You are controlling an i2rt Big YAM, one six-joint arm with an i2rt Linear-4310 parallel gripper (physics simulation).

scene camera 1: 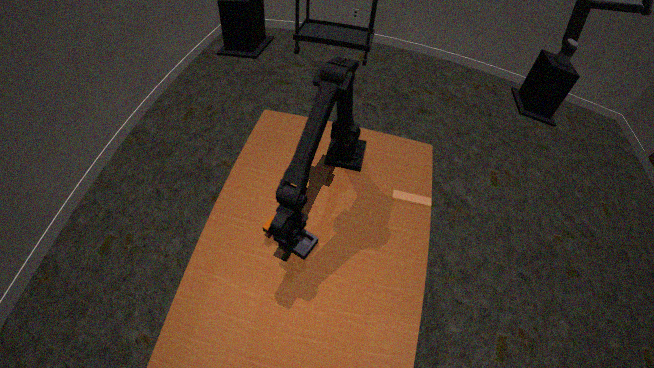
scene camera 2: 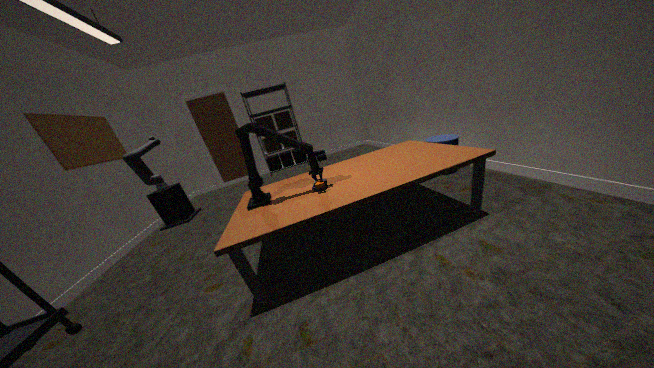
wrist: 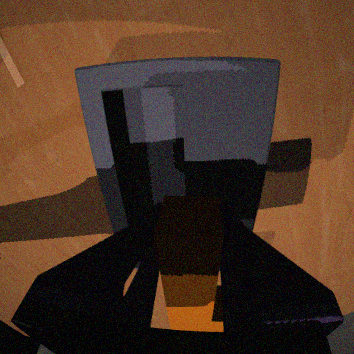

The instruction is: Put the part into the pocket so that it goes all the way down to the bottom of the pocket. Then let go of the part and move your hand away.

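Frame: origin at the arm's base, x right, y up, z back, level; metres.
Where they show: gripper, fingertip midpoint: (scene camera 1: 292,236) (scene camera 2: 320,182) (wrist: 191,211); arm's base at its link origin: (scene camera 1: 346,150) (scene camera 2: 259,199).
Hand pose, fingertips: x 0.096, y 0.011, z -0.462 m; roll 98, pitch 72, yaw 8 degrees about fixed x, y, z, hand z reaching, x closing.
Things, the pixels of their top centre, and the offset from my fingertips. Level surfaces: height alone.
- orange part at its top centre: (wrist: 215,304) (scene camera 1: 279,228) (scene camera 2: 320,180) dx +0.049, dy +0.031, dz +0.001 m
- grey block at its top centre: (wrist: 179,197) (scene camera 1: 295,236) dx -0.009, dy -0.003, dz +0.004 m
- wooden table at its surface level: dy -0.039 m
The orange part (scene camera 1: 269,225) (scene camera 2: 320,185) (wrist: 195,317) is held between the fingers of my gripper (wrist: 191,211), which is shut on it. In the wrist view the part is mostly in dark shadow. The grey block (scene camera 1: 311,240) (wrist: 225,110) lies on the table, and its rectangular pocket (wrist: 160,115) shows left of the block's middle. The part's far end overlaps the block's near portion in the wrist view, right of the pocket's near end. The fingers and shadow hide that end of the pocket. I cannot tell the part's height or whether it touches the block.
The wooden table (scene camera 1: 350,310) (scene camera 2: 400,160) carries the arm's base (scene camera 1: 346,154) (scene camera 2: 259,201). Arm shadows cross the table and block. A bright strip (scene camera 1: 412,197) lies near one table edge. A dark cart (scene camera 1: 334,35) and a second arm's pedestal (scene camera 1: 545,85) (scene camera 2: 171,204) stand away from the table.
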